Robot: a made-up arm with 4 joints.
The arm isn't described. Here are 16 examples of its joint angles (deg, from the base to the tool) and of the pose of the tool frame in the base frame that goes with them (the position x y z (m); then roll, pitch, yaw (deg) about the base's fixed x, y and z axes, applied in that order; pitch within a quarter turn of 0, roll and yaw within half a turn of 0).
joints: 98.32 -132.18 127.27 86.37
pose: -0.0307 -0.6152 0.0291 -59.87 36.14 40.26
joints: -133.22 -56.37 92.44 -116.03
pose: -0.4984 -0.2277 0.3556 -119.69 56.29 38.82
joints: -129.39 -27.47 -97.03 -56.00
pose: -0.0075 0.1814 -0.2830 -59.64 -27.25 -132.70
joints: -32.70 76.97 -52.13 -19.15
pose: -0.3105 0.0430 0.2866 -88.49 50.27 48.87
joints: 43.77 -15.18 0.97 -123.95
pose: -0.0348 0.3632 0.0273 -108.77 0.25 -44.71
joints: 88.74 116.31 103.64 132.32
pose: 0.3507 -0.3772 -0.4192 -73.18 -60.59 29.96
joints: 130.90 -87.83 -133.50 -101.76
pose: -0.0906 -0.5722 -0.3688 171.39 -46.46 46.82
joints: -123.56 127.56 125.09 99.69
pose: -0.5997 0.3022 -0.2871 -117.09 -40.44 -97.39
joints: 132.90 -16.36 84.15 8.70
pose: 0.2895 -0.7485 0.1263 10.41 16.27 143.20
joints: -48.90 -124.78 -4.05 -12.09
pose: -0.4013 -0.0322 0.1128 112.76 -3.33 46.59
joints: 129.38 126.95 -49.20 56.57
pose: 0.6111 -0.1139 0.1255 -82.45 37.23 -164.23
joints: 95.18 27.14 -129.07 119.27
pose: -0.0537 -0.3543 0.4133 137.17 20.74 37.19
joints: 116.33 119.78 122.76 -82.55
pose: -0.0874 -0.4551 -0.2515 54.05 -46.88 26.01
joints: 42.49 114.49 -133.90 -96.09
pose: 0.6672 0.0062 0.3556 27.21 40.97 160.81
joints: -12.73 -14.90 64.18 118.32
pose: -0.0459 0.6719 0.3157 124.93 13.38 -50.67
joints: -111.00 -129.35 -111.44 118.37
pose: -0.5263 0.0282 -0.5300 -37.60 -46.04 -10.77
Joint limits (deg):
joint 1: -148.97..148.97
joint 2: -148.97..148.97
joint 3: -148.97..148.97
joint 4: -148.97..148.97
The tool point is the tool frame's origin. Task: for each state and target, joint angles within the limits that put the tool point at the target. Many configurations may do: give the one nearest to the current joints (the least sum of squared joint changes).
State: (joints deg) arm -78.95 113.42 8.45 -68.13
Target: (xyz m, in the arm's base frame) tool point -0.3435 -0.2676 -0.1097
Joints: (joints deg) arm -94.12 70.72 23.96 -108.53
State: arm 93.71 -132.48 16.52 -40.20
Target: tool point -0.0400 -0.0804 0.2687
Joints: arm 101.77 -148.53 59.43 -24.08
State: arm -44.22 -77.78 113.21 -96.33
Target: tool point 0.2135 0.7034 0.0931
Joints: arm -36.40 -53.40 148.92 -73.93
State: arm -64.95 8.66 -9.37 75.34
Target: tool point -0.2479 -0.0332 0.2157
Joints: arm -16.08 5.06 -52.83 94.24
